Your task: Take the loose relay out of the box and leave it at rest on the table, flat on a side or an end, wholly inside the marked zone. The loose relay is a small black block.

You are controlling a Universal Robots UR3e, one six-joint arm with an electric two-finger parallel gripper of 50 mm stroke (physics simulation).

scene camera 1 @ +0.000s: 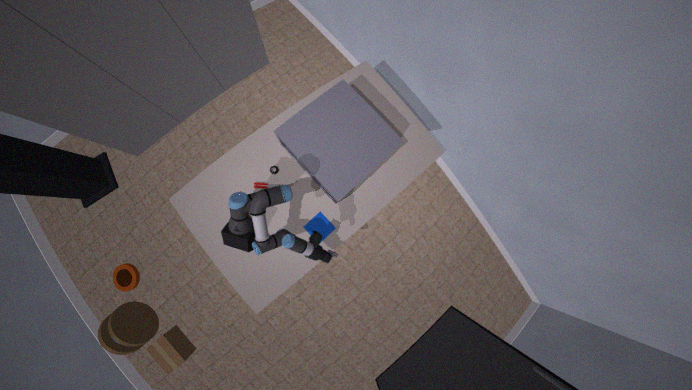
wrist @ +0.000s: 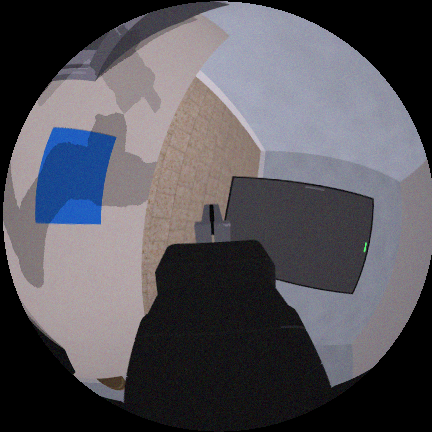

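Where they show: gripper, between the fingertips: point(scene camera 1: 336, 255) point(wrist: 211, 213); arm's base, origin of its link: point(scene camera 1: 240, 225).
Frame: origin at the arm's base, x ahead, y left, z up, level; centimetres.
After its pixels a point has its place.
The box point(scene camera 1: 340, 140) {x 69.7, y 11.8, z 9.9 cm} point(wrist: 150, 25) is a large grey-lilac block shape on the pale table point(scene camera 1: 210, 200) {x -13.7, y 24.7, z -10.4 cm} point(wrist: 115, 300) {x 16.0, y -36.1, z -10.3 cm}; its inside cannot be made out. The loose relay does not show in either view. The marked zone is a blue square point(scene camera 1: 320, 220) {x 39.1, y -20.0, z -10.2 cm} point(wrist: 75, 175) {x 36.7, y -24.9, z -10.2 cm} on the table, partly in the arm's shadow. My gripper point(scene camera 1: 335, 254) {x 37.2, y -40.3, z 3.9 cm} point(wrist: 211, 213) {x 37.2, y -40.3, z 3.9 cm} is shut, with its fingertips together and no object visible between them. It is above the table's edge, beside the blue zone and away from the box, and points outward over the floor.
A red item point(scene camera 1: 260, 185) {x 18.0, y 16.1, z -9.3 cm} and a small black ring-like item point(scene camera 1: 274, 170) {x 30.3, y 19.4, z -8.4 cm} lie on the table between the arm and the box. A dark cabinet-like block point(scene camera 1: 460, 355) point(wrist: 300, 230) stands off the table. An orange pot point(scene camera 1: 132, 268) stands on the floor.
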